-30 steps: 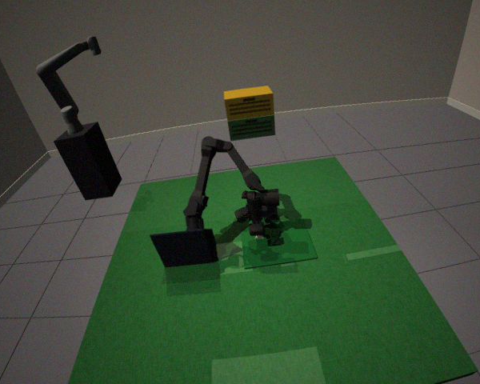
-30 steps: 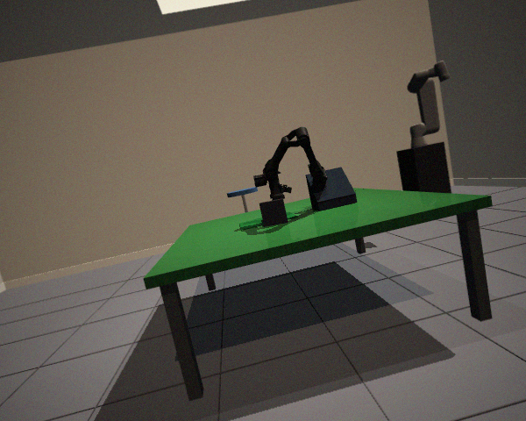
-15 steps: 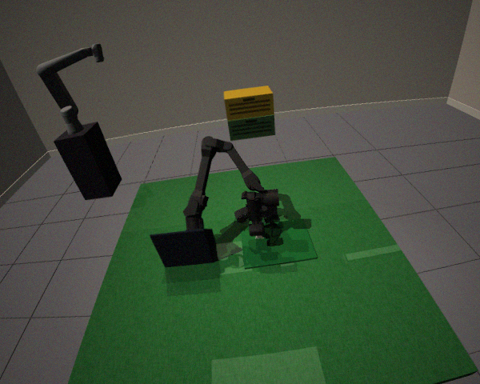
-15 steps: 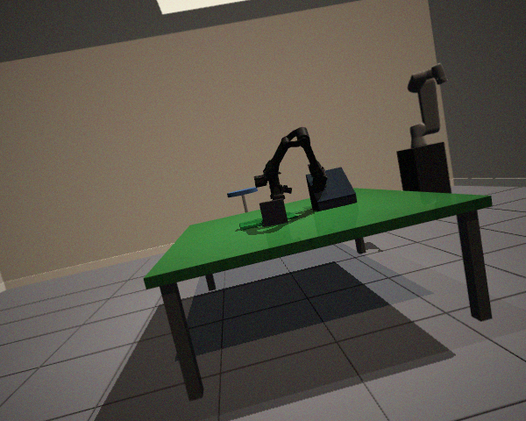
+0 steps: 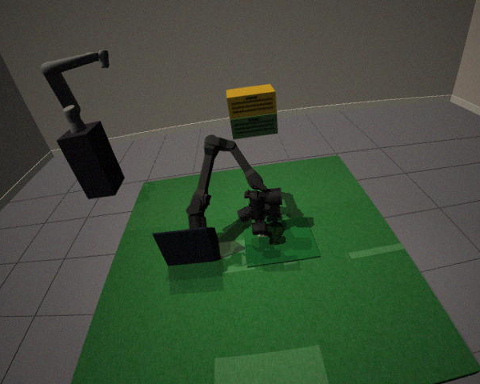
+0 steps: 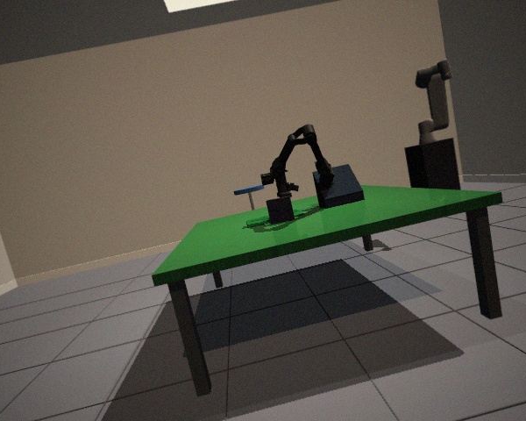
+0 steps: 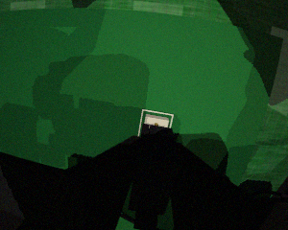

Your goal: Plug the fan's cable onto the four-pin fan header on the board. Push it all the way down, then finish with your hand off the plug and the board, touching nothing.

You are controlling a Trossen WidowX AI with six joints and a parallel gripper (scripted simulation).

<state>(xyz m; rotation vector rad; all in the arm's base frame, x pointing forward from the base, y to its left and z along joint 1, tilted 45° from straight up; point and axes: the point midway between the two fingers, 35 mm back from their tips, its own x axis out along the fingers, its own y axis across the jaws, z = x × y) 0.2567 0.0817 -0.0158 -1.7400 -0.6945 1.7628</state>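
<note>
My gripper tip is now 10 mm short of the four-pin header and 30 mm above it. From my gripper tip the other things lie so: black fan plug: 10 mm ahead, 10 mm above; then green board: 80 mm ahead, 40 mm to the right, 50 mm below; then fan: 50 mm ahead, 130 mm to the left, 30 mm above.
</note>
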